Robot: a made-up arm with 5 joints.
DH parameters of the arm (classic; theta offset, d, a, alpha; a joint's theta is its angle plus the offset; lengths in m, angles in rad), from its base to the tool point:
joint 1: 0 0.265 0 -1.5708
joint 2: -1.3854 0 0.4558 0
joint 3: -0.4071 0 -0.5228 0
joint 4: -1.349 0 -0.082 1.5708
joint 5: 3.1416 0.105 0 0
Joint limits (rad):
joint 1: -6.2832..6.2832
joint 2: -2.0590..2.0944
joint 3: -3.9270..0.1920
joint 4: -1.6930..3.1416
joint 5: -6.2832..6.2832
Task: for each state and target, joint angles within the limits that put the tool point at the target. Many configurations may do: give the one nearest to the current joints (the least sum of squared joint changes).
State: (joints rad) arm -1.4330 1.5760 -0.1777 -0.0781 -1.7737
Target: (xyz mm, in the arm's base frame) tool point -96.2 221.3 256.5
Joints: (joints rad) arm -1.1607 2.0944 0.1920 0.2556 -1.7737
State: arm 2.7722 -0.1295 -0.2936 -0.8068 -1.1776
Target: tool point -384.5 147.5 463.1
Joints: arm 2.7753 -0.4062 -0.2632 -0.9012 -1.1776
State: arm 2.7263 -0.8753 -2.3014 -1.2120 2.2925
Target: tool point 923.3 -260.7 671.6
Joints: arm 2.8664 -1.3442 -2.5422 -0.7422 2.2925
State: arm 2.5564 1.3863 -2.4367 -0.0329 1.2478
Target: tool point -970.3 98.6 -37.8
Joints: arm 3.0403 1.2429 -1.8713 -0.1093 1.2478
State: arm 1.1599 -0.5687 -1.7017 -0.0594 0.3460
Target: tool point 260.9 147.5 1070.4
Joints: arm 0.5145 -0.6538 -1.2670 -0.0413 0.3460
